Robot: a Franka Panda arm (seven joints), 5 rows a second.
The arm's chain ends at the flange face. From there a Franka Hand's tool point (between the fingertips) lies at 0.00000 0.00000 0.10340 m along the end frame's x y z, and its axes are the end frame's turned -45 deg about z.
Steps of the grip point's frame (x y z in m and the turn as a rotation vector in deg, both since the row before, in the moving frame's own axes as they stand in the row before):
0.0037, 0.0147, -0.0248, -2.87, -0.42, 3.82
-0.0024, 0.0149, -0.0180, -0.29, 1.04, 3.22
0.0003, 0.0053, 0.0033, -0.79, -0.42, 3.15
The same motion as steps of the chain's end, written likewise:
0.0100, 0.0035, -0.0247, -2.33, 1.73, 3.82
0.0071, 0.0131, -0.0180, 0.53, 0.94, 3.22
0.0035, 0.0020, 0.0033, -0.86, 0.26, 3.15

